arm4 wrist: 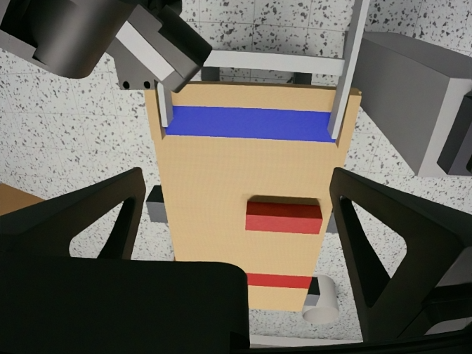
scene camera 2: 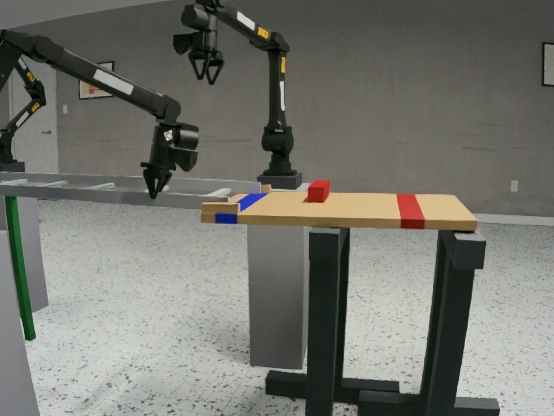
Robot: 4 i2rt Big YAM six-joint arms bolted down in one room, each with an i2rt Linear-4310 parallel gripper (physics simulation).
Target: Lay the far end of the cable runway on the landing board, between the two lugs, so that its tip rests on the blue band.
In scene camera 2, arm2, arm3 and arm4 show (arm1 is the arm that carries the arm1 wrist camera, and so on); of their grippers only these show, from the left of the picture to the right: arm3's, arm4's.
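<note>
The grey cable runway (arm4 wrist: pixel 275 62) (scene camera 2: pixel 100 194) reaches the landing board (arm4 wrist: pixel 210 170) (scene camera 2: pixel 360 205) from the left in scene camera 2. Its two rail ends lie over the blue band (arm4 wrist: pixel 250 122) (scene camera 2: pixel 252 201), between the near lug (scene camera 2: pixel 220 207) and far lug (scene camera 2: pixel 266 188). Whether they touch the band is hard to tell. Arm3's gripper (scene camera 2: pixel 154 194) is shut on the runway, at its near rail. Arm4's gripper (arm4 wrist: pixel 237 172) (scene camera 2: pixel 206 81) is open and empty, high above the board. The grippers of arm1 and arm2 do not show.
A red block (arm4 wrist: pixel 283 222) (scene camera 2: pixel 319 191) stands on the board, between the blue band and a red band (arm4 wrist: pixel 279 281) (scene camera 2: pixel 411 210). Arm4's grey pedestal (scene camera 2: pixel 277 300) stands behind the board. A green post (scene camera 2: pixel 20 270) is under the runway at the left. Arm3's wrist hides part of one rail in the arm4 wrist view.
</note>
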